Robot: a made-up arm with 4 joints.
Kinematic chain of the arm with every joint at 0, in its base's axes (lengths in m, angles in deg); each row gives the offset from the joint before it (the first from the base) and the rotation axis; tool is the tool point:
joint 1: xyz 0 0 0.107 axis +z
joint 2: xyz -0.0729 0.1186 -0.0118 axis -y
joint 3: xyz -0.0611 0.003 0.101 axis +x
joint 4: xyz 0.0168 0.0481 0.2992 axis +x
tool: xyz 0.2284 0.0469 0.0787
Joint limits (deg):
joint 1: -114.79..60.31
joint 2: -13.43..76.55
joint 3: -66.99..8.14
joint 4: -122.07..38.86
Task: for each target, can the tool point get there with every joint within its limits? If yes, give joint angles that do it. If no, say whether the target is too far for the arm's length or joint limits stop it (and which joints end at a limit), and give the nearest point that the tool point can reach.
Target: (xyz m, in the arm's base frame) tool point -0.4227 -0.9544 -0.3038
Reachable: no: too far | nearest point -0.3399 -0.3916 0.3887 | short by 0.896 m
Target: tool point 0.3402 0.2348 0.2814
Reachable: yes | joints -38.59 -2.49 -44.46 -85.47
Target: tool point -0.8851 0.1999 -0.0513
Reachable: no: too far | nearest point -0.5355 0.1209 0.3178 | short by 0.514 m
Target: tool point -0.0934 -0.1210 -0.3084
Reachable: no: joint limits stop it (at a limit: joint 1, joint 2, joint 3, joint 4) | nearest point 0.2696 -0.2679 0.1530 | short by 0.605 m
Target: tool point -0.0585 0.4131 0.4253
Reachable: yes | joints 10.20 17.60 -34.60 -45.11
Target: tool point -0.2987 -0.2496 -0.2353
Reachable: no: joint limits stop it (at a limit: joint 1, joint 2, joint 3, joint 4) | nearest point -0.3296 -0.2152 0.3508 | short by 0.588 m
